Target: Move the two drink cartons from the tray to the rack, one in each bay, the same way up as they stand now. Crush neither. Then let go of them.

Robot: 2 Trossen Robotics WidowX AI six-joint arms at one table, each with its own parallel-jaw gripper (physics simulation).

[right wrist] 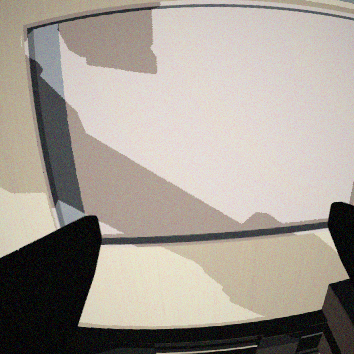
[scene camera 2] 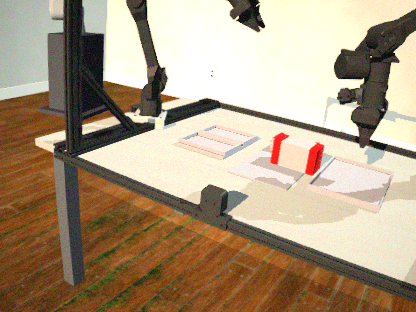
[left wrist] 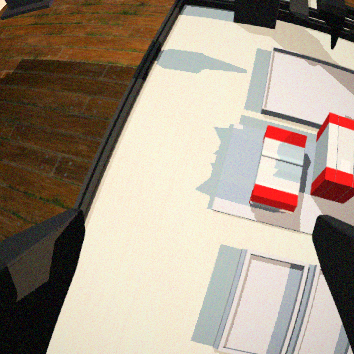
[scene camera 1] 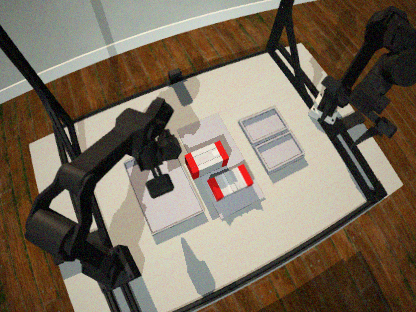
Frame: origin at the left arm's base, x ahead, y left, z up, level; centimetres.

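Seen in the pictures: left gripper, fingertip midpoint: (scene camera 2: pixel 262 29) (left wrist: pixel 203 225) (scene camera 1: pixel 334 136); right gripper, fingertip midpoint: (right wrist: pixel 218 222) (scene camera 2: pixel 365 142) (left wrist: pixel 353 55) (scene camera 1: pixel 153 173); left arm's base, link origin: (scene camera 2: pixel 149 113); right arm's base, link origin: (scene camera 1: pixel 110 268).
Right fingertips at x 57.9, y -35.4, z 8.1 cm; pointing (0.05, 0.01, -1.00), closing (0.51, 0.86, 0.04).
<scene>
Pixels of each thing's top centre, then the offset from my right fingertips to it. "pt": a spot on its surface instead.
- rack, top centre: (left wrist: pixel 300 313) (scene camera 2: pixel 219 136) (scene camera 1: pixel 272 137) dx -34.8, dy +23.0, dz -9.7 cm
- shallow rimmed panel, top centre: (right wrist: pixel 218 131) (left wrist: pixel 328 90) (scene camera 2: pixel 354 177) (scene camera 1: pixel 161 186) dx +0.2, dy +1.6, dz -10.1 cm
- small dark block, surface spot: (scene camera 2: pixel 213 200) (scene camera 1: pixel 172 72) pt dx -36.7, dy -20.8, dz -8.0 cm
Two red-ended white cartons rest side by side on the thin flat tray (scene camera 1: pixel 212 129) in mid-table. One carton (scene camera 1: pixel 206 158) (scene camera 2: pixel 297 155) (left wrist: pixel 336 159) looks taller. The other carton (scene camera 1: pixel 231 183) (left wrist: pixel 279 167) looks lower and is largely hidden behind it in scene camera 2. The rack (scene camera 1: pixel 271 139) (scene camera 2: pixel 201 149) (left wrist: pixel 234 300) has two empty bays. My left gripper (scene camera 1: pixel 372 134) (scene camera 2: pixel 260 28) (left wrist: pixel 203 225) is open and empty, high above the table on the rack's side. My right gripper (scene camera 1: pixel 160 184) (scene camera 2: pixel 364 142) (right wrist: pixel 218 222) is open and empty, above a separate shallow rimmed panel.
The shallow rimmed panel (scene camera 1: pixel 177 222) (scene camera 2: pixel 345 196) (right wrist: pixel 215 235) lies left of the cartons in scene camera 1 and holds no carton. Dark frame posts and rails stand along both table ends. A small dark block (scene camera 1: pixel 175 76) (scene camera 2: pixel 213 200) is mounted on one long edge.
</scene>
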